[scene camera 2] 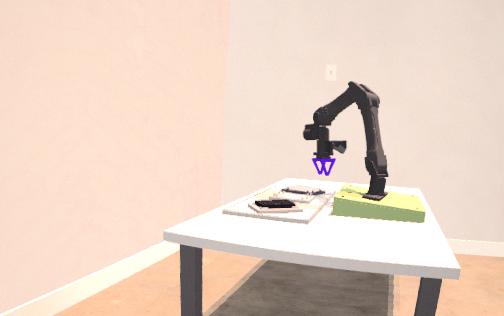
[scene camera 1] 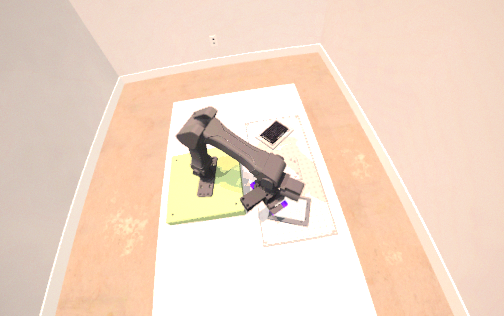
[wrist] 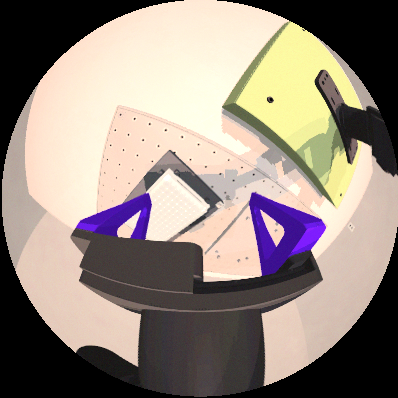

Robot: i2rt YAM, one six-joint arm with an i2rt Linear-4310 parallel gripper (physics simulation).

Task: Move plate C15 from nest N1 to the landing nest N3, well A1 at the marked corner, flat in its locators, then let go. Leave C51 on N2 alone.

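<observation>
My gripper (scene camera 1: 268, 195) (scene camera 2: 324, 174) (wrist: 200, 197) is open and empty, with purple fingers pointing down high above the table. A white plate (scene camera 1: 292, 210) (scene camera 2: 302, 189) (wrist: 177, 205) lies in a dark grey nest (scene camera 1: 308, 212) (wrist: 165, 162); in the wrist view it is left of centre, beyond the left fingertip, turned relative to the fingers. A black plate (scene camera 1: 275, 133) (scene camera 2: 275, 204) sits in a pale nest (scene camera 2: 272, 209) at the board's other end. A pale nest with small pegs (scene camera 2: 292, 198) (wrist: 235, 257) between them holds no plate. Plate labels and the marked corner are not readable.
The nests stand on a pale perforated board (scene camera 1: 295, 235) (scene camera 2: 240, 212) (wrist: 125, 125). A yellow-green base block (scene camera 1: 200, 207) (scene camera 2: 380, 207) (wrist: 260, 75) carries the arm beside the board. The arm hides part of the board in scene camera 1.
</observation>
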